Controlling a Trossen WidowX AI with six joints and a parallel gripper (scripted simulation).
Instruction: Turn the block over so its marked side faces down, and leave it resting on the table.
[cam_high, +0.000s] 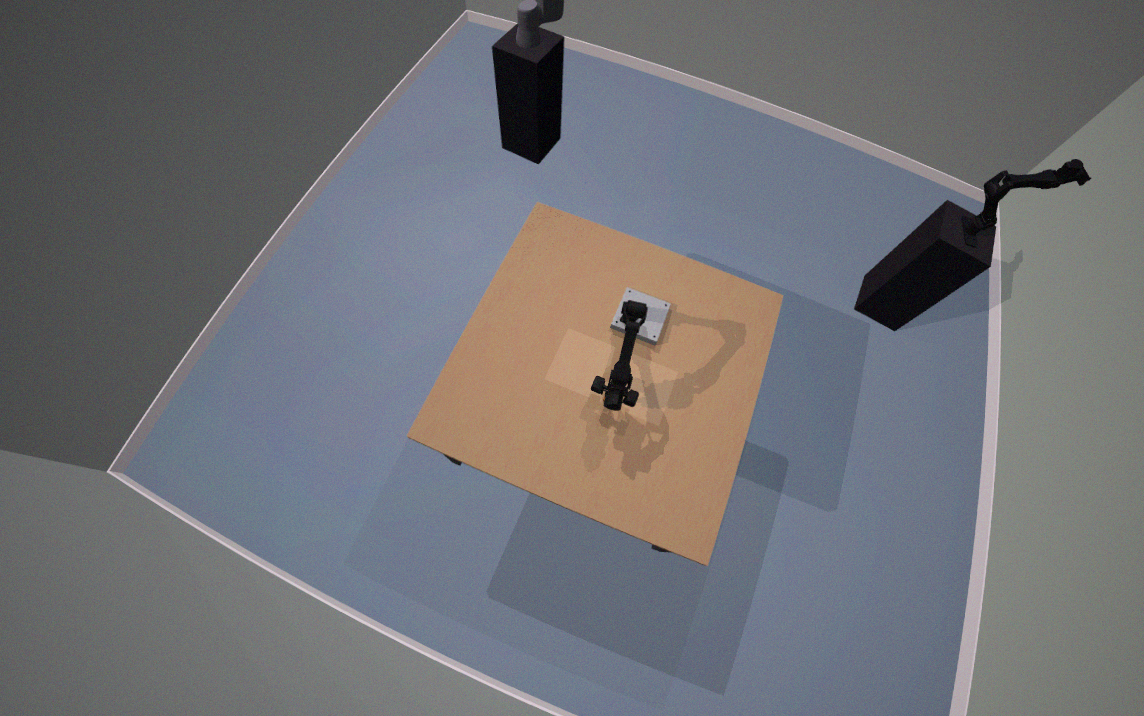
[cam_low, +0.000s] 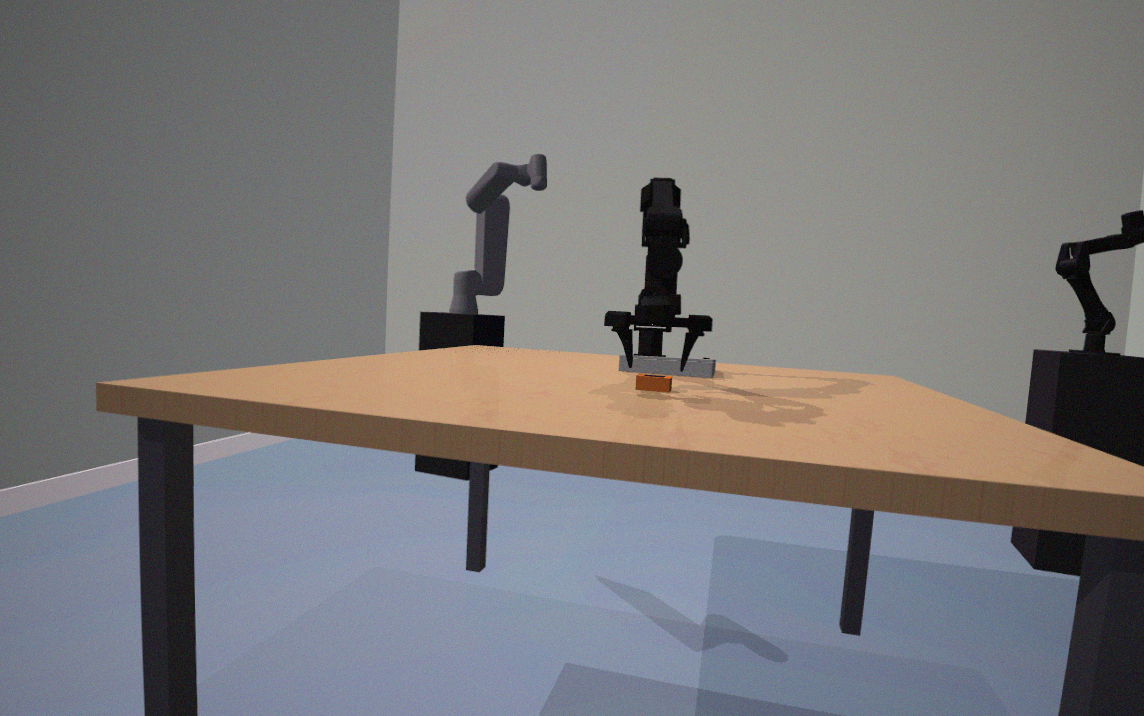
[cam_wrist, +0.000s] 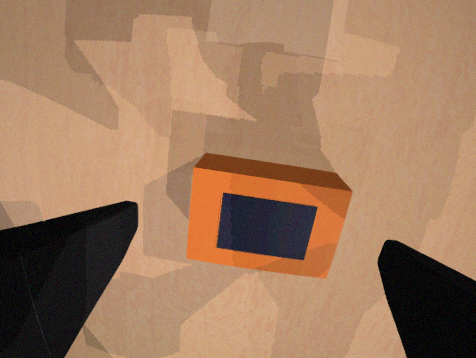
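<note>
The block is 2 cm below my gripper tip.
</note>
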